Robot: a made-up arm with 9 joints. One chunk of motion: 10 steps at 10 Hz.
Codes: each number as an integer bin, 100 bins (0 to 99) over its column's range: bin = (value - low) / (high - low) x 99, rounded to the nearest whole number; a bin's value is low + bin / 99 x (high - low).
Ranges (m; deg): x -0.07..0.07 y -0.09..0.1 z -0.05..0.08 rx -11..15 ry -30..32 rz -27..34
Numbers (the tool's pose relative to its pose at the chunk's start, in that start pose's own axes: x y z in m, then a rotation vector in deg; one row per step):
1: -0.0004 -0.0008 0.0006 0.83 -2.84 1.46
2: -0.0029 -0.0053 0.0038 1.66 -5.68 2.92
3: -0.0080 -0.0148 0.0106 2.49 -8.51 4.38
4: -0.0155 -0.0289 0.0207 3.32 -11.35 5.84
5: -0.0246 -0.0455 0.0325 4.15 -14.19 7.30
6: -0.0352 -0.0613 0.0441 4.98 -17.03 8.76
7: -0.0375 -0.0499 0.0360 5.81 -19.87 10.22
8: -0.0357 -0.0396 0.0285 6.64 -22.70 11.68
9: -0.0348 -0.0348 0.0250 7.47 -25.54 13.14
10: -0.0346 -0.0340 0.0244 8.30 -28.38 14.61
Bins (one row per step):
1: 49 46 39 45 43 46
2: 47 44 41 48 39 49
3: 44 39 46 51 34 51
4: 39 32 54 55 30 53
5: 32 23 63 58 25 56
6: 25 15 72 61 21 58
7: 23 21 65 64 16 60
8: 24 26 60 67 12 63
9: 25 29 57 70 7 65
10: 25 29 57 73 3 68

